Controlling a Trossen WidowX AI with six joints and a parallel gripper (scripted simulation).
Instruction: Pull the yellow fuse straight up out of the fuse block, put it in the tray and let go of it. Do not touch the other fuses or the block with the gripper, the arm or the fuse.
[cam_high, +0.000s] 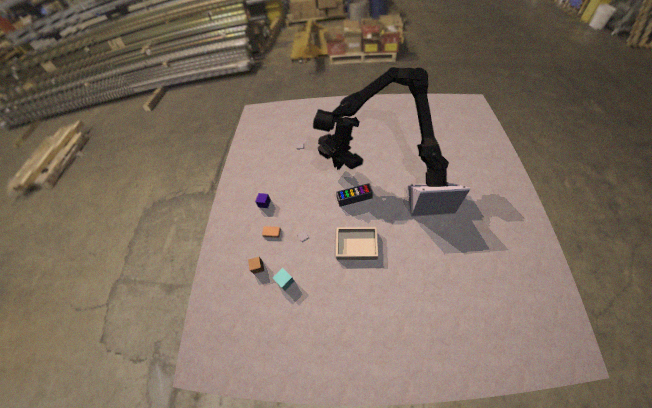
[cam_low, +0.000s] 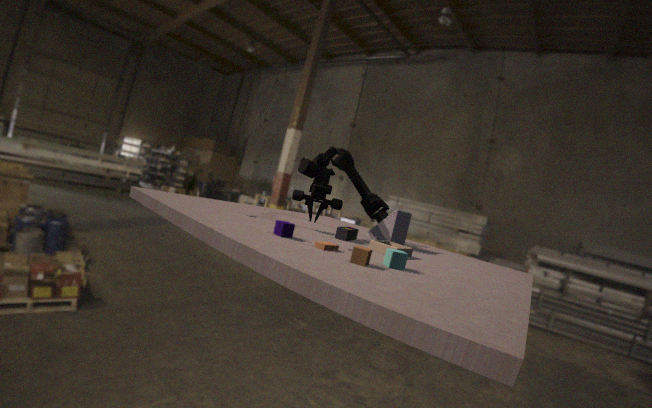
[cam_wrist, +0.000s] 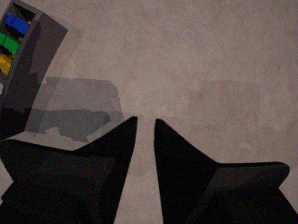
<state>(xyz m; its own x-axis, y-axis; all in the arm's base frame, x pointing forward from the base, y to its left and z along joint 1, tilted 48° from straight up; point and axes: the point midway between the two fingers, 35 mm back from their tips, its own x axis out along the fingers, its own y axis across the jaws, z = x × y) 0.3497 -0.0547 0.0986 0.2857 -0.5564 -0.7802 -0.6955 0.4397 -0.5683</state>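
Right now my gripper tip is 120 mm to the right of the yellow fuse and 60 mm past it. Round my gripper tip: beige tray 300 mm to the left, 80 mm behind, 30 mm below.
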